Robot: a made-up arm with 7 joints. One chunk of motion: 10 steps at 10 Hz.
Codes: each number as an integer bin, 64 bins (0 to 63) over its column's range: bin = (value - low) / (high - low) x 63, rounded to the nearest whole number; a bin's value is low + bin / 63 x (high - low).
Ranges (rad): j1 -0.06..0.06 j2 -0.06..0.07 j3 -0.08..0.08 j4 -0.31..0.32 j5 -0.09..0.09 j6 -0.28..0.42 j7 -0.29..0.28
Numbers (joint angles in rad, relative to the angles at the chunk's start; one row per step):
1: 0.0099 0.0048 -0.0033 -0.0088 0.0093 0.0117 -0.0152
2: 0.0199 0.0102 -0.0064 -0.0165 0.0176 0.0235 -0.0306
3: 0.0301 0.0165 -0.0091 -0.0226 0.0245 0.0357 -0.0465
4: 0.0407 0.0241 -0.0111 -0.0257 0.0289 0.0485 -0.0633
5: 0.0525 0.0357 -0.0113 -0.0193 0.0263 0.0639 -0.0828
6: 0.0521 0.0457 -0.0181 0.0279 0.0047 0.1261 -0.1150
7: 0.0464 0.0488 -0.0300 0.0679 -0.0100 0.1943 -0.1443
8: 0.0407 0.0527 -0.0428 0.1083 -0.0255 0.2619 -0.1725
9: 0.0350 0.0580 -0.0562 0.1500 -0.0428 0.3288 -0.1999
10: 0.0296 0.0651 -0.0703 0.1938 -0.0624 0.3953 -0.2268
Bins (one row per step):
1: 37 31 30 30 35 26 30
2: 42 34 29 29 38 27 29
3: 47 37 28 29 40 28 27
4: 53 41 27 28 42 30 25
5: 59 46 27 29 41 31 23
6: 59 51 24 34 33 37 19
7: 56 53 20 38 28 43 16
8: 53 55 15 42 23 49 13
9: 50 57 9 46 17 55 10
10: 47 61 4 50 10 61 7

